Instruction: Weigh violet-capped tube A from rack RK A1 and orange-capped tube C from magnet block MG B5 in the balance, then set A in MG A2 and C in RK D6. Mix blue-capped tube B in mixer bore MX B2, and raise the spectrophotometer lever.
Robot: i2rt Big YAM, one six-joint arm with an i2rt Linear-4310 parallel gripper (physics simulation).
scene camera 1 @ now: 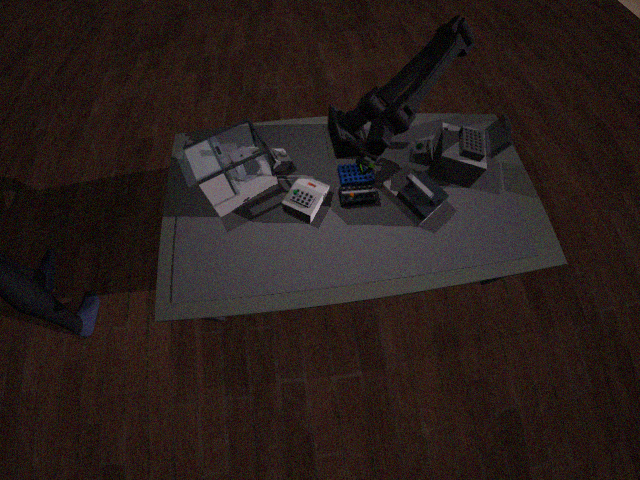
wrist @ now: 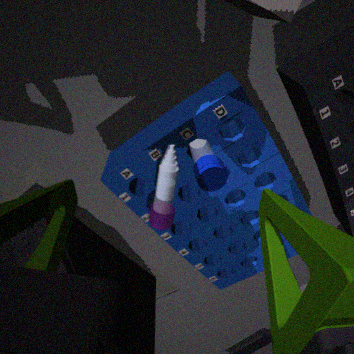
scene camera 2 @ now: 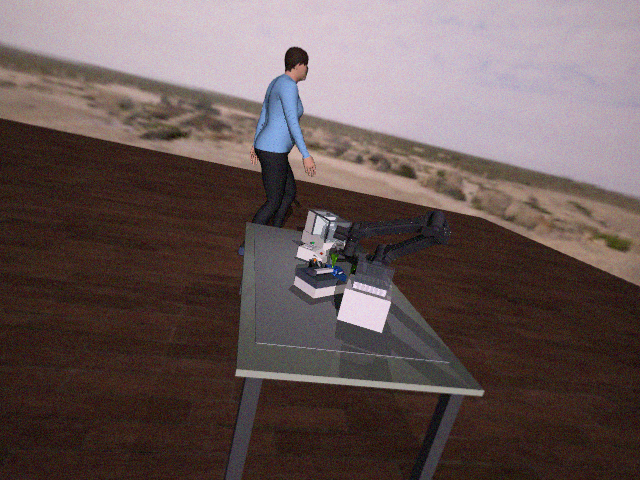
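Where they show: gripper, between the fingertips: (scene camera 1: 367,166) (wrist: 165,194) (scene camera 2: 341,271); arm's base, origin of its link: (scene camera 1: 347,126).
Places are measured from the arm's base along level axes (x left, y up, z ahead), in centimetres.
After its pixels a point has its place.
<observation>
My gripper (scene camera 1: 366,167) @[x 6.7, y -2.5, z 18.1 cm] (scene camera 2: 334,259) (wrist: 165,194) @[x 6.7, y -2.5, z 18.1 cm] is open and empty; its green fingers stand either side of the blue rack (scene camera 1: 348,175) @[x -0.2, y -4.8, z 21.0 cm] (wrist: 117,162) @[x 8.6, y -4.3, z 16.2 cm], above it. Violet-capped tube A (wrist: 165,195) @[x 6.5, y -2.7, z 18.0 cm] shows full length, tip included, slanting over the rack's A-B side, cap near label 2. Blue-capped tube B (wrist: 211,171) @[x 7.7, y -1.3, z 20.8 cm] is at the rack's C side near row 1, cap towards the camera. Orange-capped tube C (scene camera 1: 351,195) @[x -0.2, y -1.2, z 32.0 cm] is at the dark magnet block (wrist: 312,82) @[x 8.7, y -3.1, z 26.5 cm] beside the rack; its cap does not show in the wrist view. The glass-walled balance (scene camera 1: 217,189) @[x -43.9, y 7.8, z 35.4 cm] stands at the left.
A white keypad device (scene camera 1: 316,192) @[x -12.3, y -0.5, z 31.5 cm] stands left of the rack. A dark-topped device (scene camera 1: 426,198) @[x 25.9, y 1.9, z 33.7 cm] with a light bar is right of it. A white box (scene camera 1: 462,161) @[x 40.8, y 6.7, z 20.5 cm] with a grid block (scene camera 1: 472,142) @[x 44.6, y 10.5, z 14.2 cm] stands farther right. A person (scene camera 2: 279,113) is beyond the table (scene camera 2: 289,356) @[x 80.1, y -7.0, z 41.0 cm].
</observation>
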